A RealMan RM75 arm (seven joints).
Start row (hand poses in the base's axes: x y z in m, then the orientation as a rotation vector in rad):
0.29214, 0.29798, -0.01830, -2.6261, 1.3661, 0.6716
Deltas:
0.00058, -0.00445, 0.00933, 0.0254, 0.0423, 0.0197
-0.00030, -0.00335, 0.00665, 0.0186, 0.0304, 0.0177
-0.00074, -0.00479, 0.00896, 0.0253, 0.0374, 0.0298
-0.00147, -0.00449, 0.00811, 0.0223, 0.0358, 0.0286
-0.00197, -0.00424, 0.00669, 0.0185, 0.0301, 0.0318
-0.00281, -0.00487, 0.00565, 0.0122, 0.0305, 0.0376
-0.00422, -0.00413, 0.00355, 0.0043, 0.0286, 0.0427
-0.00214, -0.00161, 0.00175, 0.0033, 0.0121, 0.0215
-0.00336, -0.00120, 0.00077, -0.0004, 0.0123, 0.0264
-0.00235, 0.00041, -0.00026, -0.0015, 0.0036, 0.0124
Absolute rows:
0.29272, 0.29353, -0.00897, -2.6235, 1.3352, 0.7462
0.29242, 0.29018, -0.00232, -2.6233, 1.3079, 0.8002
0.29168, 0.28539, 0.00664, -2.6266, 1.2620, 0.8684
0.29021, 0.28090, 0.01475, -2.6296, 1.2185, 0.9325
0.28824, 0.27666, 0.02144, -2.6375, 1.1720, 0.9872
0.28543, 0.27179, 0.02709, -2.6536, 1.1227, 1.0411
0.28121, 0.26766, 0.03064, -2.6791, 1.0722, 1.0908
0.27907, 0.26605, 0.03239, -2.6911, 1.0449, 1.1127
0.27571, 0.26485, 0.03316, -2.7096, 1.0144, 1.1348
0.27336, 0.26526, 0.03290, -2.7198, 1.0007, 1.1417

